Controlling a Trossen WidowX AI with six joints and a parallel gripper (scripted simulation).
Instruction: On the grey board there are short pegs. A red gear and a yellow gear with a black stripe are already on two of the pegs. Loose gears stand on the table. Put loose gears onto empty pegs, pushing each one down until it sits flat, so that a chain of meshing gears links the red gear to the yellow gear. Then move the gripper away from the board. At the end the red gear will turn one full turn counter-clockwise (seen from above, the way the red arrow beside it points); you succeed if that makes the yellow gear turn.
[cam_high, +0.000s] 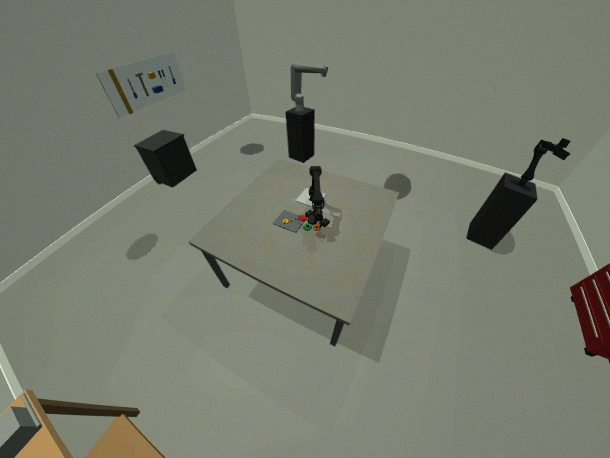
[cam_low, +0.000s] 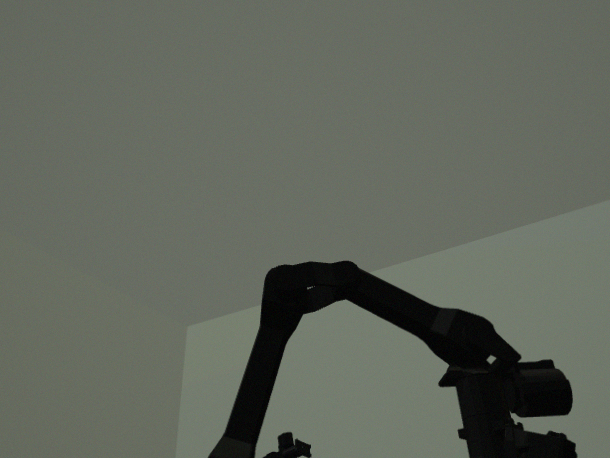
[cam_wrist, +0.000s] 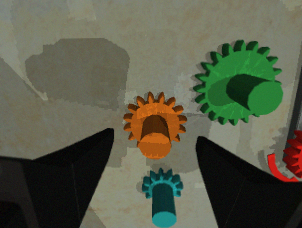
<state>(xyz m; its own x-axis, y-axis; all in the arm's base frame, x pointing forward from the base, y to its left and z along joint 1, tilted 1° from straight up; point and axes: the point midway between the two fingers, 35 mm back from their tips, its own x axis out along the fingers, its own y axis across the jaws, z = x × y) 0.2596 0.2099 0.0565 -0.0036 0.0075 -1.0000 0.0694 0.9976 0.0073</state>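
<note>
Right now the red gear is 2 cm behind my gripper tip, 15 cm to the right of it and 1 cm below it. Round my gripper tip: orange gear: 1 cm below; small teal gear: 7 cm behind, 1 cm to the right, 1 cm below; green gear: 3 cm ahead, 6 cm to the right, 1 cm below.
</note>
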